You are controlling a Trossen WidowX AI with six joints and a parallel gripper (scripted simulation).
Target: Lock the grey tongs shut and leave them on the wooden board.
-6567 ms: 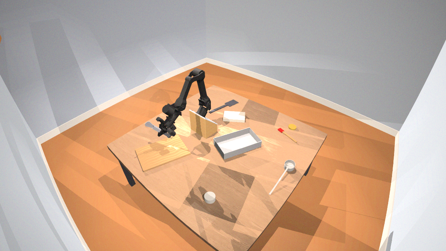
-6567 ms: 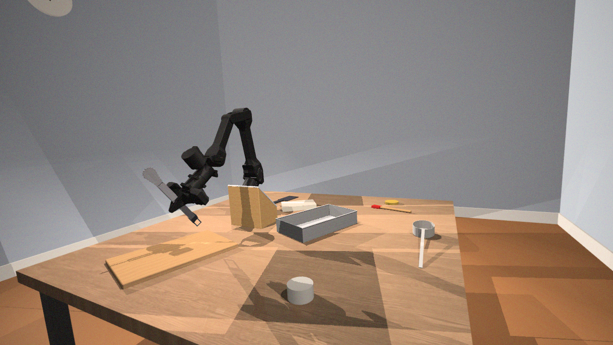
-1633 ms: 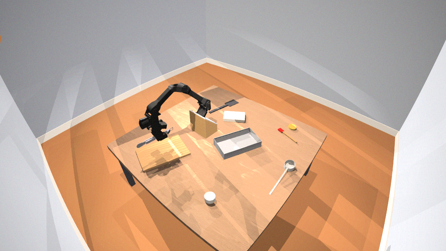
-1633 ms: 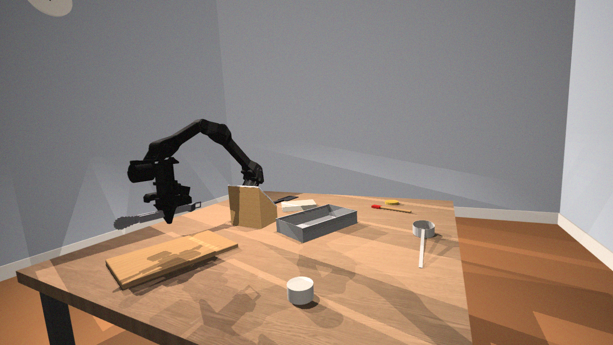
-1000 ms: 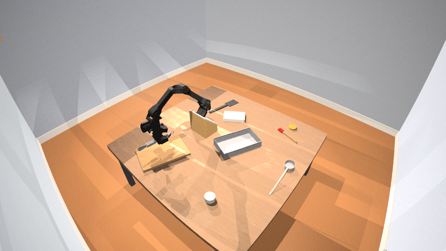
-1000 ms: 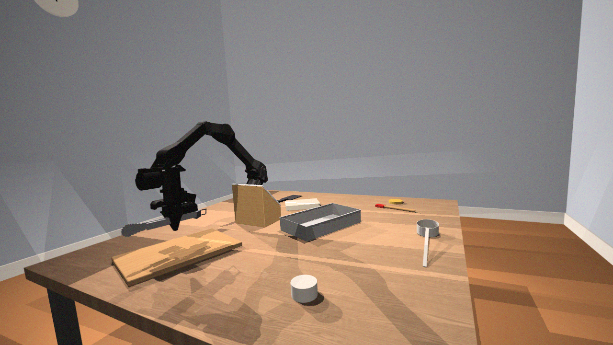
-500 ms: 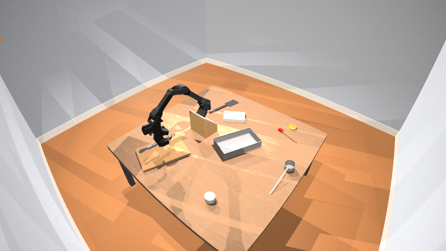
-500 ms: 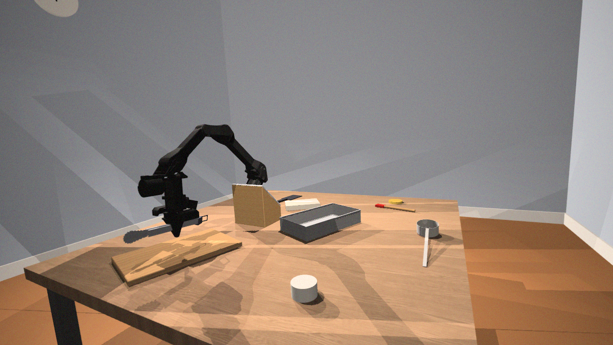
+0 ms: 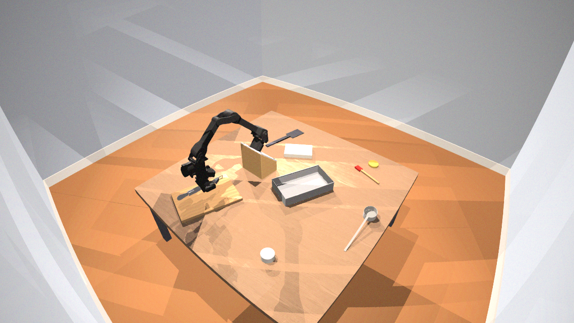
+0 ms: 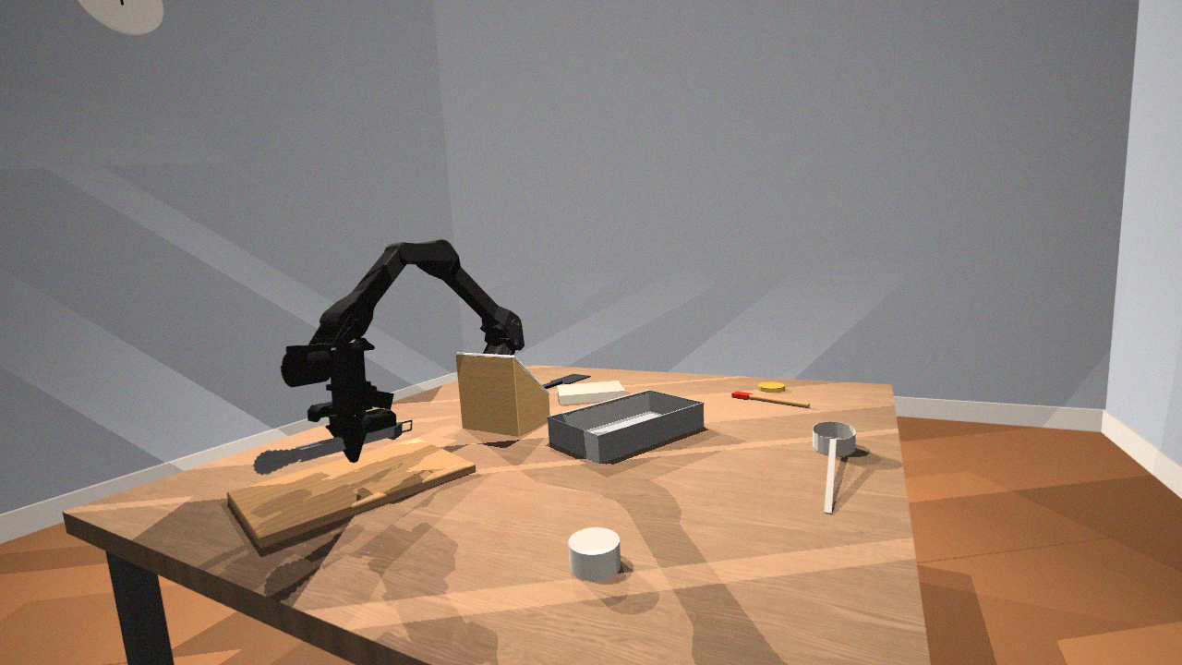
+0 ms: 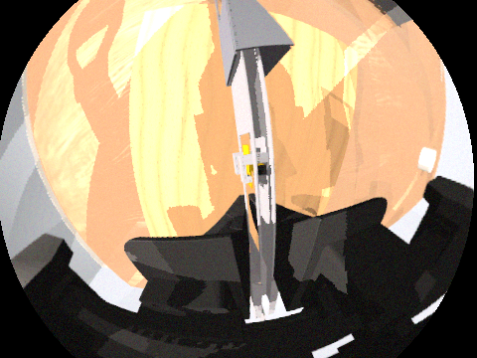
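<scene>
My gripper tip is 40 mm above the wooden board. Round my gripper tip: grey roasting tin 420 mm ahead, 360 mm to the left, 20 mm below; white block 650 mm to the left, 220 mm ahead, 30 mm below; dark spatula 770 mm to the left, 60 mm ahead, 40 mm below.
</scene>
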